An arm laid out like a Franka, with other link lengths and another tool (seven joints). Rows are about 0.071 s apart.
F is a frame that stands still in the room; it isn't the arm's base.
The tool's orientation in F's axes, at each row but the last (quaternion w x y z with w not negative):
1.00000, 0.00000, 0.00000, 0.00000
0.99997, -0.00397, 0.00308, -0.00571
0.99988, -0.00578, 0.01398, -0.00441
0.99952, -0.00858, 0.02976, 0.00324
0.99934, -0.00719, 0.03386, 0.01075
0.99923, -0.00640, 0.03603, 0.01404
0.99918, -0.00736, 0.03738, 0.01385
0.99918, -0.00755, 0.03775, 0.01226
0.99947, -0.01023, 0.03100, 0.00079
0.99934, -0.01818, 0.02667, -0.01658
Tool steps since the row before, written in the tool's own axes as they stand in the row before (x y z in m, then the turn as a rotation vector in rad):
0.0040, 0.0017, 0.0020, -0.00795, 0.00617, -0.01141
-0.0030, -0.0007, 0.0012, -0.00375, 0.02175, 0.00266
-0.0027, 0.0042, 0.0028, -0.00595, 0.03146, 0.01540
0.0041, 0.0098, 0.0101, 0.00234, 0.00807, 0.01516
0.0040, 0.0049, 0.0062, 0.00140, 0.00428, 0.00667
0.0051, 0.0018, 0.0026, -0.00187, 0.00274, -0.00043
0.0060, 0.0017, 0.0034, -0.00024, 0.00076, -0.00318
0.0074, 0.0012, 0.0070, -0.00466, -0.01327, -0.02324
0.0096, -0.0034, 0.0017, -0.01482, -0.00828, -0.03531
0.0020, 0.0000, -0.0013, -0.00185, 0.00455, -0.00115
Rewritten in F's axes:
0.0040, 0.0017, 0.0020, -0.00795, 0.00617, -0.01141
-0.0030, -0.0007, 0.0012, -0.00349, 0.02181, 0.00251
-0.0026, 0.0043, 0.0028, -0.00524, 0.03169, 0.01519
0.0046, 0.0100, 0.0097, 0.00318, 0.00835, 0.01485
0.0043, 0.0051, 0.0058, 0.00175, 0.00441, 0.00650
0.0052, 0.0020, 0.0022, -0.00197, 0.00268, -0.00033
0.0062, 0.0019, 0.0029, -0.00050, 0.00070, -0.00316
0.0079, 0.0015, 0.0064, -0.00606, -0.01375, -0.02263
0.0097, -0.0034, 0.0012, -0.01696, -0.00902, -0.03415
0.0019, -0.0001, -0.0014, -0.00176, 0.00457, -0.00122

